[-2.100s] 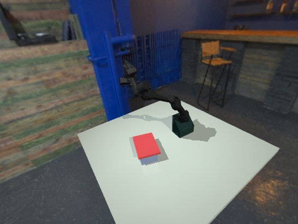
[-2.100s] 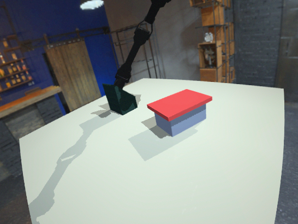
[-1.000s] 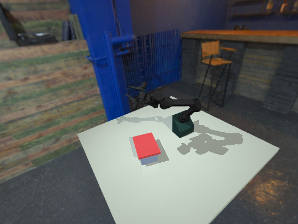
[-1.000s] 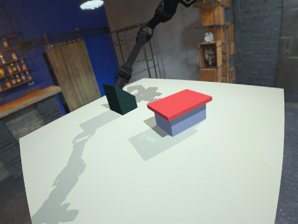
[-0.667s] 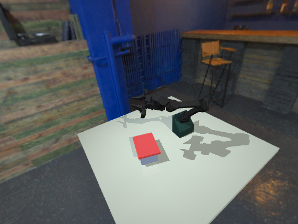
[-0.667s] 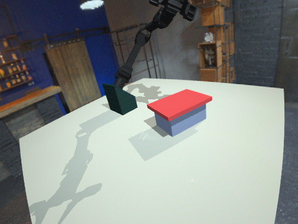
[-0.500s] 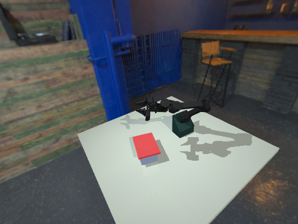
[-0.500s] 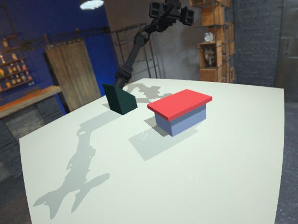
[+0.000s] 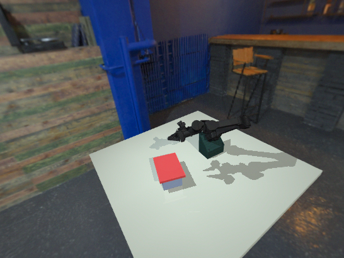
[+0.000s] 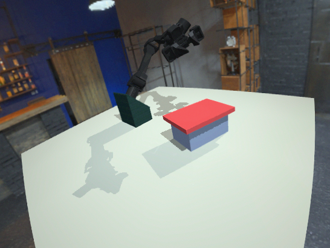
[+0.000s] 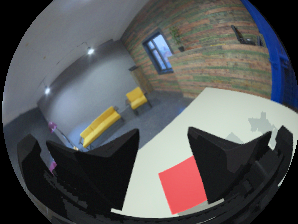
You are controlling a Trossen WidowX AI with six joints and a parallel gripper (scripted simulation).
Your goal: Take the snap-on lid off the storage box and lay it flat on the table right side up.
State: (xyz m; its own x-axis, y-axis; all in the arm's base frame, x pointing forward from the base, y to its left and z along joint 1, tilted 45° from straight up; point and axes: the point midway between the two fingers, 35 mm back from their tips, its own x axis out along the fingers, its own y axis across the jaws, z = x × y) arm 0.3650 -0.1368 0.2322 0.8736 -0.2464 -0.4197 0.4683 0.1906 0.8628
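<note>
Now: the red lid 250 mm below my gripper tip and 30 mm to the right of it. Also, from my gripper tip: storage box 300 mm below, 30 mm to the right.
</note>
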